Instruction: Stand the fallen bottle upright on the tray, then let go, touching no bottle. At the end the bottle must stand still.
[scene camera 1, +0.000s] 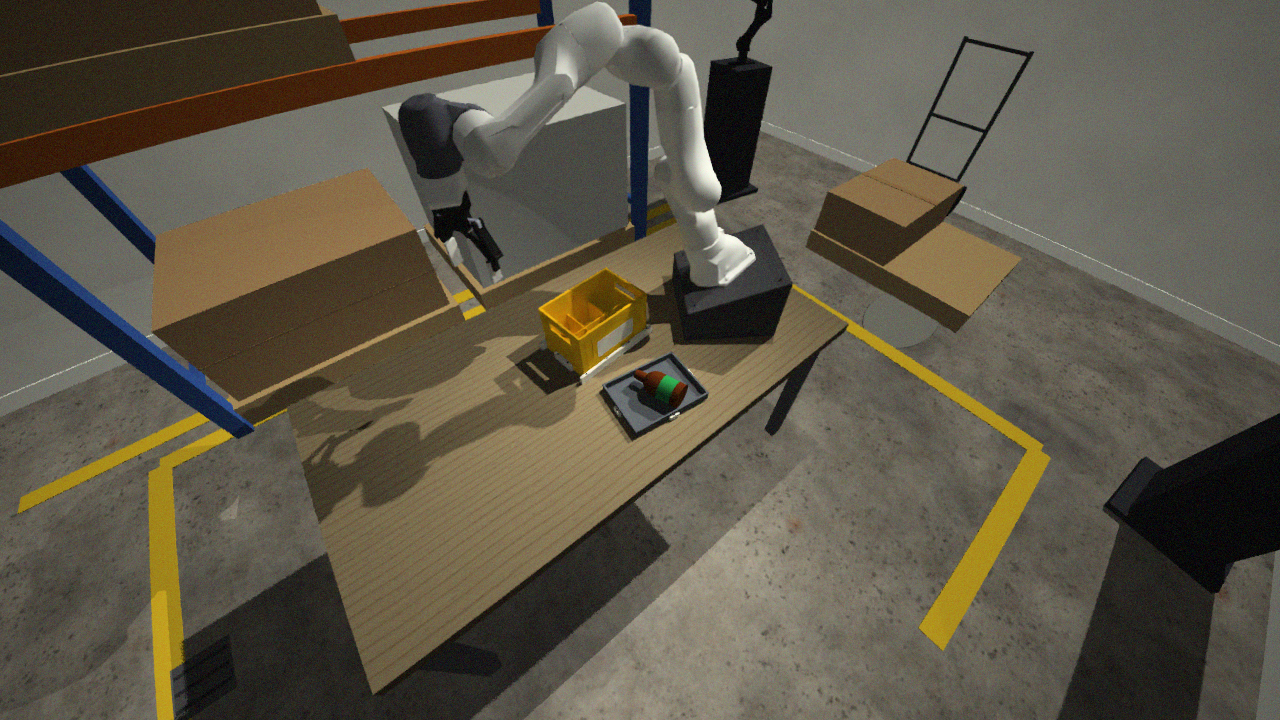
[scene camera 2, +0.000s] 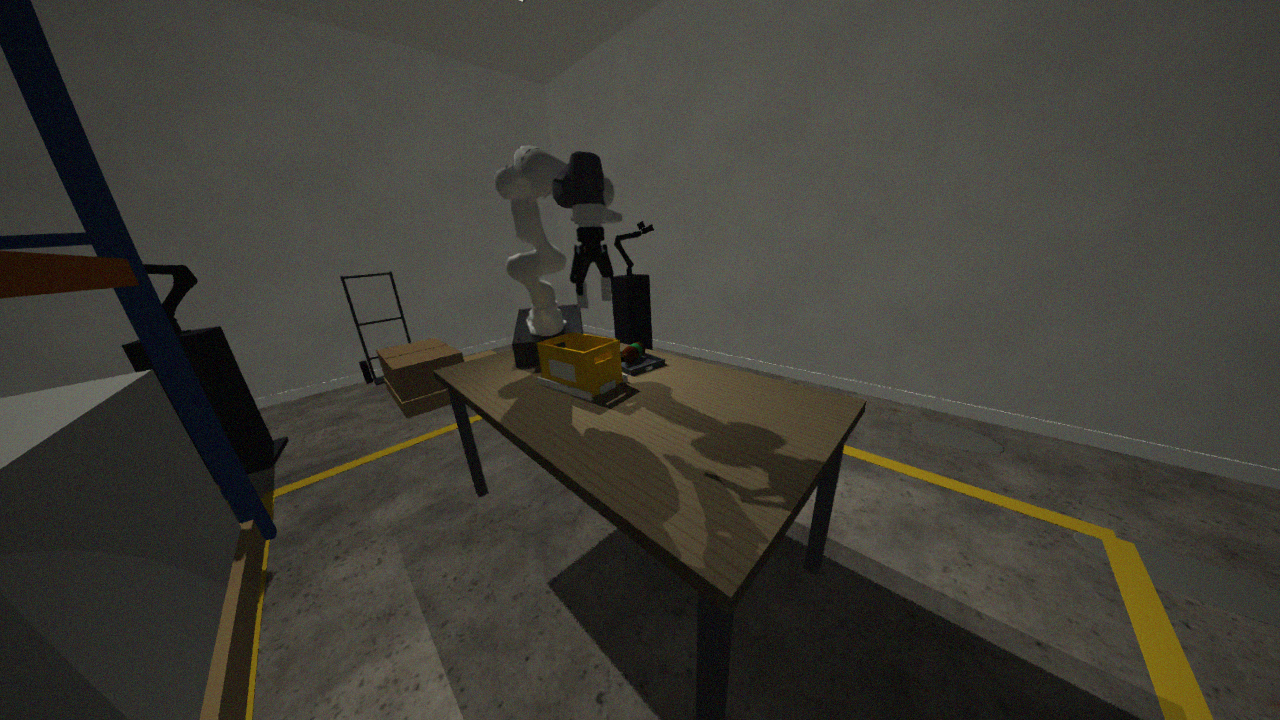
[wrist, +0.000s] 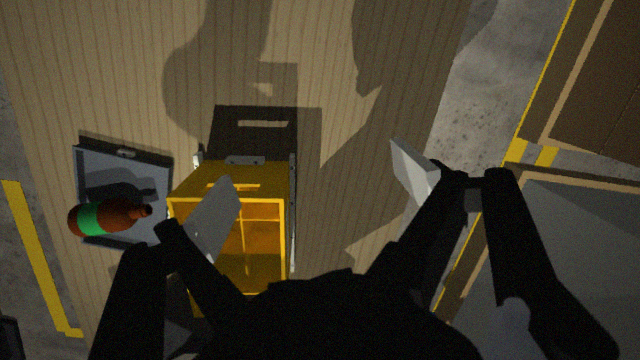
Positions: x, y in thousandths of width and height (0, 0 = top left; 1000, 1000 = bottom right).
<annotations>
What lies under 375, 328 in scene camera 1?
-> The gripper.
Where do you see a brown bottle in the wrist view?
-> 177, 599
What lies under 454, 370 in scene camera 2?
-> The gripper.
</annotations>
